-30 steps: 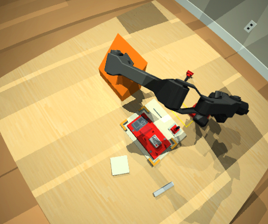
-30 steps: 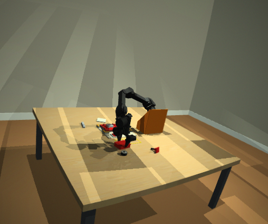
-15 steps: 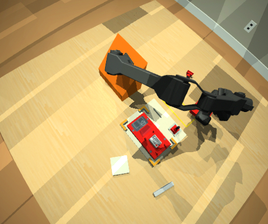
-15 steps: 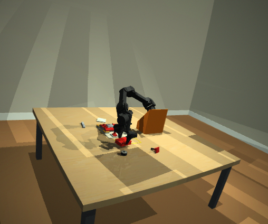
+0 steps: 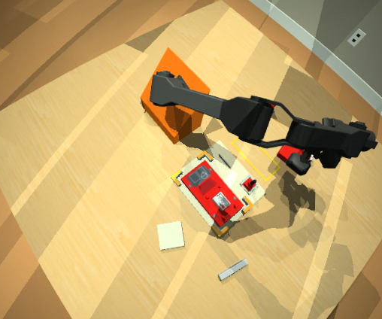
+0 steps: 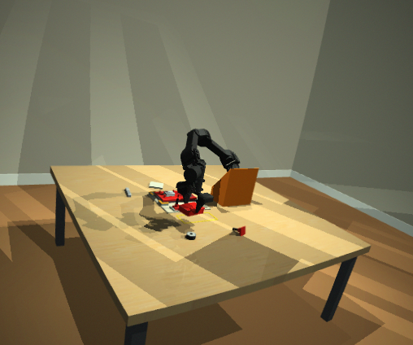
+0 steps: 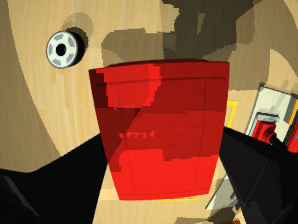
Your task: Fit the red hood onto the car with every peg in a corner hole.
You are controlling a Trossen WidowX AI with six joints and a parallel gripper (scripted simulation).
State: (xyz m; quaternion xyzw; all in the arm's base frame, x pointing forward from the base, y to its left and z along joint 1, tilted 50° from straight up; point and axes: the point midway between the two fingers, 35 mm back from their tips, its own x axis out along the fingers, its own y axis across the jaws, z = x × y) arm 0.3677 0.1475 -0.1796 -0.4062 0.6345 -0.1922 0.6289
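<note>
My gripper tip is 20 mm past the grey engine block, 280 mm to the left of it and 50 mm above it. Round my gripper tip: grey bar 180 mm ahead, 370 mm to the right, 70 mm below; red hood 10 mm above; black wheel 40 mm ahead, 110 mm to the left, 70 mm below.
</note>
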